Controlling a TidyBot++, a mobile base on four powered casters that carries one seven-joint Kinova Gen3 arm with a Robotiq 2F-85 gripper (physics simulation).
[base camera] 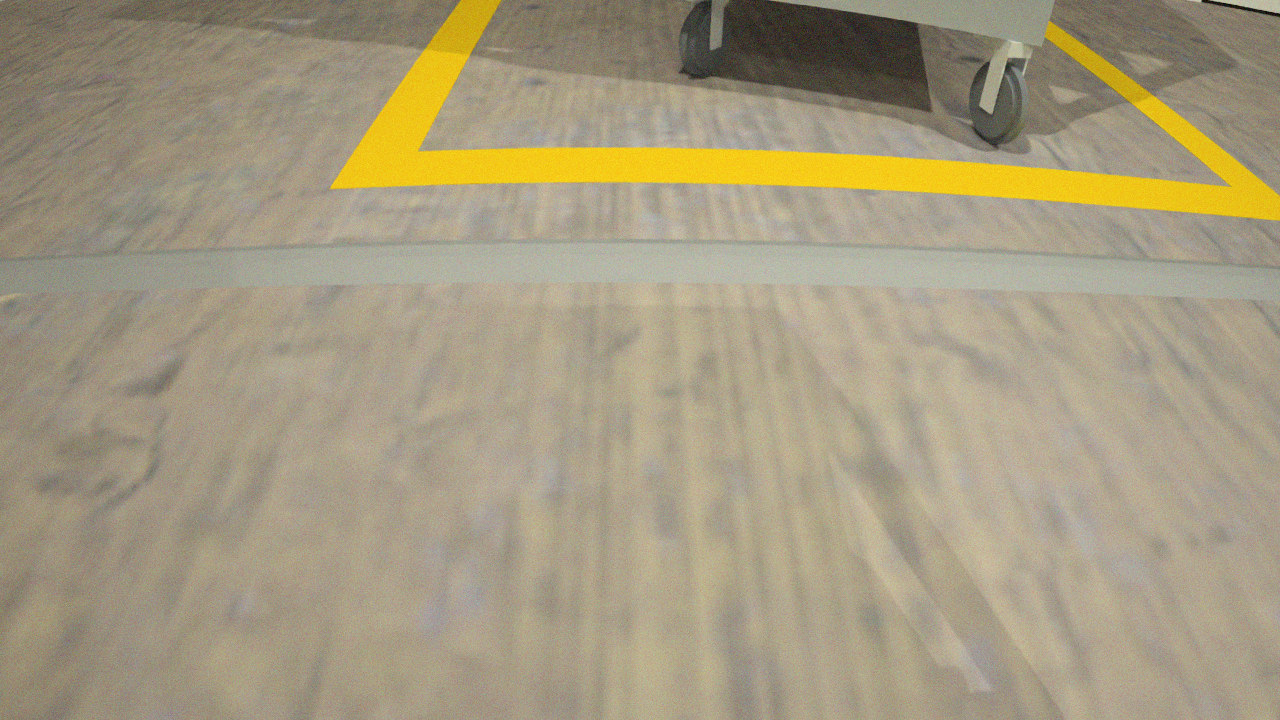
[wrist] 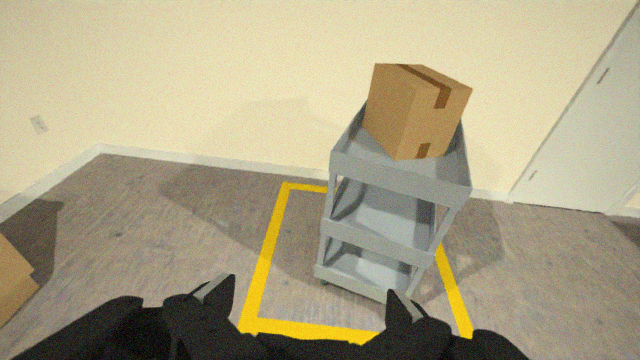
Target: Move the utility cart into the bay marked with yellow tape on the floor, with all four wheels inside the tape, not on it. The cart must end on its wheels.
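Frame: origin at the arm's base, x ahead, y left, z up, level; centimetres.
Where they show: gripper, fingertip midpoint: (wrist: 309, 298).
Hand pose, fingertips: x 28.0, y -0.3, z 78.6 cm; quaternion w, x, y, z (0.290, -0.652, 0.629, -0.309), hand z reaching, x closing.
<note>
After its pixels a point has its place.
The grey three-shelf utility cart (base camera: 966, 16) {x 89.5, y -36.8, z -25.0 cm} (wrist: 400, 180) {x 92.6, y -25.5, z 42.7 cm} stands upright on its wheels, at an angle within the yellow tape outline (base camera: 626, 165) {x 77.7, y 0.4, z -39.6 cm} (wrist: 267, 255) {x 117.5, y 26.5, z -39.6 cm}. In the base view its two near wheels, the left one (base camera: 704, 40) {x 102.8, y -9.0, z -34.3 cm} and the right one (base camera: 1000, 102) {x 87.1, y -42.5, z -33.9 cm}, are on floor inside the tape, apart from the front line. The far wheels are hidden, and the cart hides part of the back and right tape. A brown box (wrist: 390, 110) {x 120.5, y -22.6, z 55.3 cm} sits on the top shelf. My gripper (wrist: 309, 298) {x 28.0, y -0.3, z 78.6 cm} is open and empty, in front of the cart and not touching it.
A grey strip (base camera: 626, 261) {x 59.5, y 0.2, z -38.8 cm} crosses the floor on the near side of the bay. A cream wall (wrist: 200, 75) {x 199.4, y 90.4, z 33.6 cm} with a pale baseboard is behind the cart. A pale door (wrist: 590, 125) {x 200.2, y -173.0, z 32.1 cm} is at the right. Part of another cardboard box (wrist: 15, 280) {x 75.2, y 124.0, z -21.5 cm} shows at the left edge.
</note>
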